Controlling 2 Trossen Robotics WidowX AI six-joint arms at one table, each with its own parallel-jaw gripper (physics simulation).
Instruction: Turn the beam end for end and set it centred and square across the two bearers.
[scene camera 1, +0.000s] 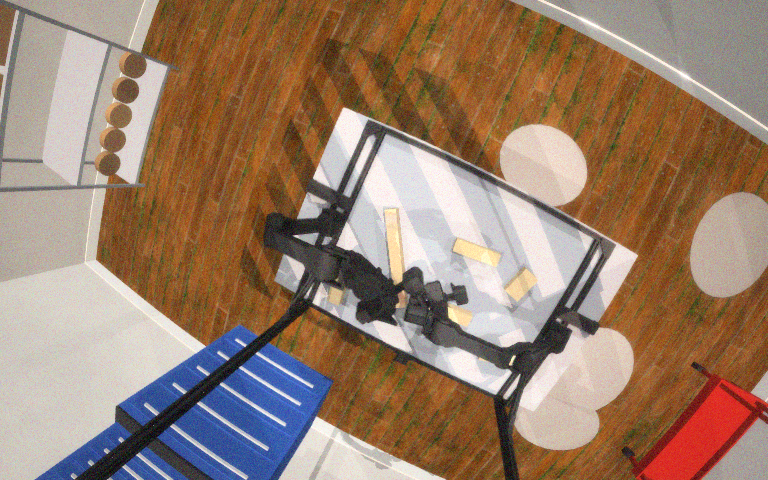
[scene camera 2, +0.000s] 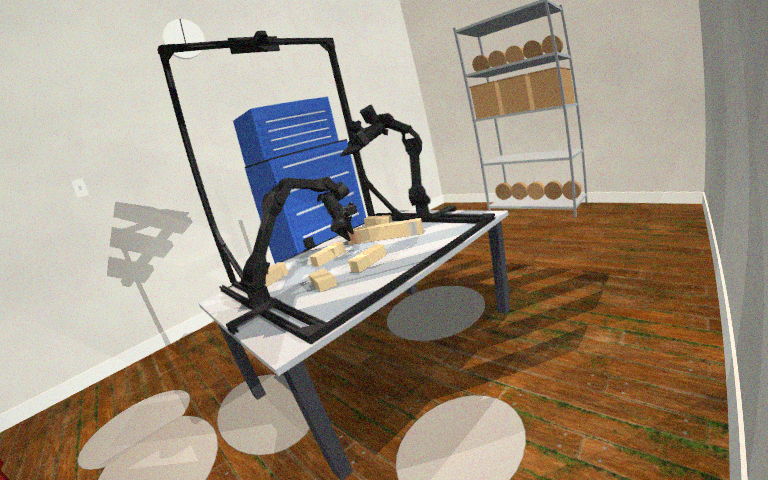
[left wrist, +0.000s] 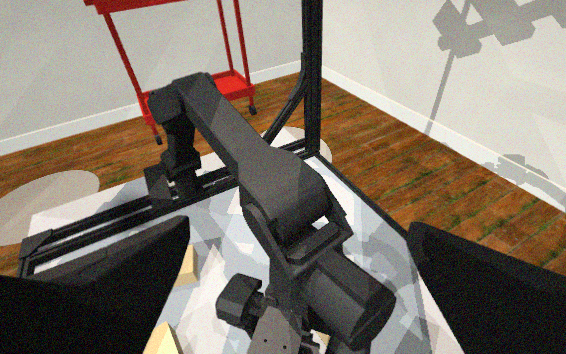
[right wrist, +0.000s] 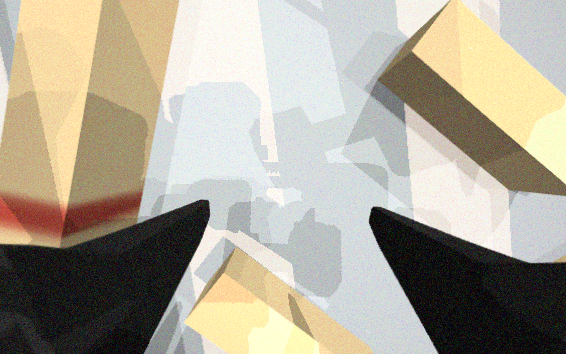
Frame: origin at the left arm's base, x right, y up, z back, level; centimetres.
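Where they show: left gripper, between the fingertips: (scene camera 1: 411, 316) (scene camera 2: 342, 154) (left wrist: 300, 229); right gripper, between the fingertips: (scene camera 2: 351, 237) (right wrist: 291, 210); left arm's base, origin of its link: (scene camera 1: 335, 219) (scene camera 2: 423, 215); right arm's base, origin of its link: (scene camera 1: 554, 329) (scene camera 2: 260, 301) (left wrist: 189, 189).
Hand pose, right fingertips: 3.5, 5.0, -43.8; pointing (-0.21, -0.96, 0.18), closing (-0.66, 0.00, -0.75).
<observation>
Things, the pixels of their top centre, and the offset from my right fingertips, as dx, dy, dz.
- long pale wooden beam, centre of its top: (scene camera 1: 395, 260) (scene camera 2: 382, 225) -1.4, -0.6, +17.2
- block, centre of its top: (scene camera 1: 337, 286) (scene camera 2: 377, 217) +18.2, -2.2, +32.4
The long pale wooden beam (scene camera 1: 392, 243) (scene camera 2: 396, 230) (right wrist: 55, 100) lies on the table, with a red band near its lower end in scene camera 1. Shorter wooden blocks lie around it: one (scene camera 1: 476, 252) (scene camera 2: 367, 258) (right wrist: 490, 85), another (scene camera 1: 459, 314) (scene camera 2: 327, 254) (right wrist: 255, 305), and a third (scene camera 1: 520, 284) (scene camera 2: 322, 280). I cannot tell which are the bearers. My right gripper (right wrist: 291, 210) (scene camera 2: 348, 234) is open and low beside the banded end, pointing down; one finger hides part of the beam in its wrist view. My left gripper (scene camera 2: 346, 151) is open and empty, high above the table.
Another block (scene camera 1: 335, 295) lies near the left arm, partly hidden. The right arm (left wrist: 280, 185) fills the middle of the left wrist view, and the two arms are close together in scene camera 1. Black rails (scene camera 2: 396, 268) border the table. A blue cabinet (scene camera 2: 300, 169) stands behind.
</observation>
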